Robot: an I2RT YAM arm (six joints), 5 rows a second.
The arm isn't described. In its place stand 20 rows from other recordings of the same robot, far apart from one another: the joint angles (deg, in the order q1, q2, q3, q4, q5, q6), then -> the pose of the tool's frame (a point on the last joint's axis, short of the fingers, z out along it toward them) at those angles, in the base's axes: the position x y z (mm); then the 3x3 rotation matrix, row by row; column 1 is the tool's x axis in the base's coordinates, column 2 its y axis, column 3 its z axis.
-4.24 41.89 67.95 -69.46 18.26 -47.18 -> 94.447 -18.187 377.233; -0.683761 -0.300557 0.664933; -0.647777 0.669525 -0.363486; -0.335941 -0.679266 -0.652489
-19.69 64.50 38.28 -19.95 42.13 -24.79 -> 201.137 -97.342 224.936; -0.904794 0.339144 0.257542; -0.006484 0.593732 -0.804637; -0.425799 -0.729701 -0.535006
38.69 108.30 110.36 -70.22 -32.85 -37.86 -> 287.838 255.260 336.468; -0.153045 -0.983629 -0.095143; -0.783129 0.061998 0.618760; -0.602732 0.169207 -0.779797
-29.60 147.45 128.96 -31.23 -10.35 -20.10 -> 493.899 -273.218 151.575; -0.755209 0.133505 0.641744; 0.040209 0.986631 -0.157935; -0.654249 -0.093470 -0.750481
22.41 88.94 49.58 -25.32 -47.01 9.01 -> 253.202 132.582 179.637; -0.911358 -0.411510 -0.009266; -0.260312 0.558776 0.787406; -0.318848 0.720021 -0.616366
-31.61 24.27 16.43 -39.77 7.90 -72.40 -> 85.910 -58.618 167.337; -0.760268 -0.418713 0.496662; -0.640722 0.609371 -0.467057; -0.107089 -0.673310 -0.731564
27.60 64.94 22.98 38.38 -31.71 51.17 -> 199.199 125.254 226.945; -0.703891 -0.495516 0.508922; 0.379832 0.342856 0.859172; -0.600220 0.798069 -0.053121
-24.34 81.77 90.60 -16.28 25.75 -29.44 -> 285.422 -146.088 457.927; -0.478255 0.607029 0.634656; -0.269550 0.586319 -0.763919; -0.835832 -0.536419 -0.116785
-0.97 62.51 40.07 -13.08 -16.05 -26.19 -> 235.698 5.854 246.761; -0.429144 -0.443679 0.786755; -0.416941 0.869994 0.263195; -0.801246 -0.215082 -0.558341
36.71 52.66 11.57 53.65 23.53 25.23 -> 159.245 101.013 230.781; 0.057247 -0.287498 0.956069; 0.530181 0.820200 0.214895; -0.845950 0.494587 0.199380
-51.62 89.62 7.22 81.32 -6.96 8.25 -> 139.628 -169.345 140.523; 0.089281 0.697317 0.711181; 0.116685 0.701793 -0.702760; -0.989148 0.145727 -0.018710
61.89 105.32 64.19 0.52 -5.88 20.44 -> 183.749 351.729 180.943; -0.606585 -0.749395 0.265446; -0.398259 0.575399 0.714357; -0.688073 0.327602 -0.647482
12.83 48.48 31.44 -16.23 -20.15 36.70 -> 179.256 53.403 237.807; -0.721275 -0.072641 0.688829; 0.411146 0.755432 0.510177; -0.557424 0.651188 -0.515008
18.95 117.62 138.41 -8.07 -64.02 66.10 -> 403.430 172.355 510.197; -0.803932 -0.584038 0.112221; 0.147414 -0.012885 0.988991; -0.576162 0.811624 0.096454
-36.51 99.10 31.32 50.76 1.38 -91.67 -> 252.461 -187.946 137.986; -0.606183 -0.253036 0.753999; -0.794559 0.151057 -0.588097; 0.034913 -0.955591 -0.292621
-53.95 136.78 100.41 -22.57 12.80 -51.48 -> 288.651 -409.968 104.189; -0.983434 0.138490 0.116955; 0.054652 0.841715 -0.537149; -0.172833 -0.521859 -0.835340
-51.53 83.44 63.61 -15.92 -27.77 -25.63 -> 215.970 -245.141 287.466; -0.525607 0.255285 0.811521; 0.046258 0.961079 -0.272372; -0.849469 -0.105621 -0.516959
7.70 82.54 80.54 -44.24 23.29 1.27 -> 305.587 27.114 349.618; -0.712276 0.163757 0.682529; -0.075760 0.948786 -0.306701; -0.697798 -0.270165 -0.663392
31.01 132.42 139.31 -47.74 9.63 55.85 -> 445.868 261.063 325.990; -0.645292 0.239685 0.725362; 0.564083 0.789816 0.240833; -0.515179 0.564572 -0.644864
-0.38 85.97 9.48 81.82 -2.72 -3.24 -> 226.113 0.190 162.822; 0.095037 -0.035309 0.994847; -0.057086 0.997533 0.040858; -0.993836 -0.060675 0.092787
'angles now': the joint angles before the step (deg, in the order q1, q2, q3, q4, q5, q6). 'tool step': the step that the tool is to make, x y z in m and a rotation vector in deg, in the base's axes. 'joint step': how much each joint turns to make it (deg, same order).
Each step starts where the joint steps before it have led.
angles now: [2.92, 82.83, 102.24, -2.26, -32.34, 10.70]
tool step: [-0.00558, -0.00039, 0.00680, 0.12, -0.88, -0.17]
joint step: [0.00, -0.33, 1.15, -0.59, 0.18, 0.02]
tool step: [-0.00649, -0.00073, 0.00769, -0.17, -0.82, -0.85]
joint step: [0.00, -0.33, 1.60, -1.41, 0.74, -0.55]
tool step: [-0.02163, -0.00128, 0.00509, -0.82, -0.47, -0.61]
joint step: [0.00, -3.45, -1.15, -2.47, 0.31, -1.16]
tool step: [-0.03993, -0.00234, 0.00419, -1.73, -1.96, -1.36]
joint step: [0.02, -6.82, -3.51, -2.74, 0.72, -2.53]
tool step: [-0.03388, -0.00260, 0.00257, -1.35, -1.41, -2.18]
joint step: [0.00, -5.49, -1.98, -3.33, 1.60, -2.36]
